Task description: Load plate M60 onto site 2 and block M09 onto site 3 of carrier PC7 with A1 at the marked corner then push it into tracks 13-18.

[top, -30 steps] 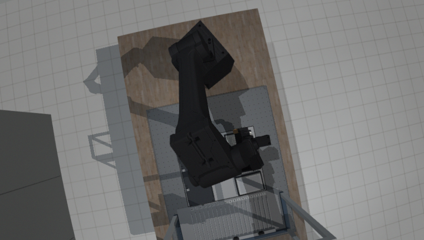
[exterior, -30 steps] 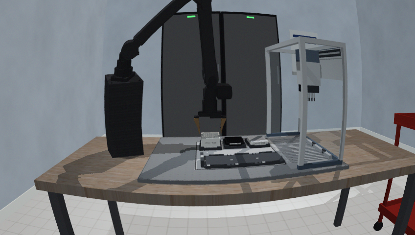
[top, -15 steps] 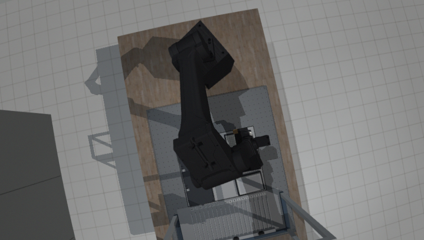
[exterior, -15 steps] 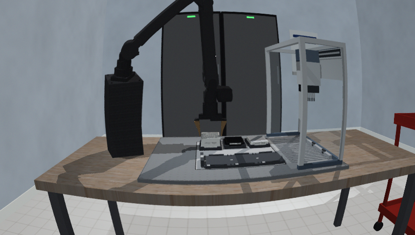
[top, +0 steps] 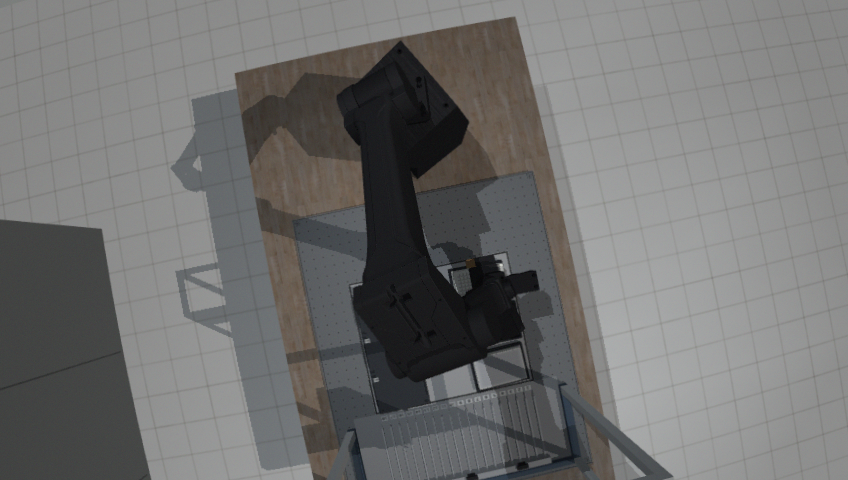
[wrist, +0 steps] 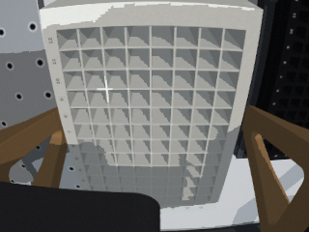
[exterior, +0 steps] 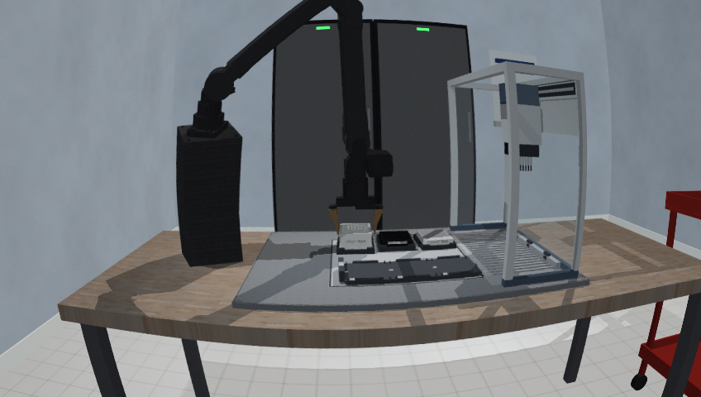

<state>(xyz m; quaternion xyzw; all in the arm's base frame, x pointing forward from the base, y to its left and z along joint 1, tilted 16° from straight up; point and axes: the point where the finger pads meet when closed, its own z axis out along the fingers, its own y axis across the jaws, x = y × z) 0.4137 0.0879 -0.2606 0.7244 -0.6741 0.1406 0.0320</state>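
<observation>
My gripper is now 40 mm above the nest S1. From my hand the other things lie so: black 96-well plate M06: 110 mm ahead, 20 mm to the left, 30 mm below; dark carrier PC7: 140 mm ahead, 250 mm to the right, 30 mm below; nest S3: 220 mm ahead, 20 mm to the left, 40 mm below.
</observation>
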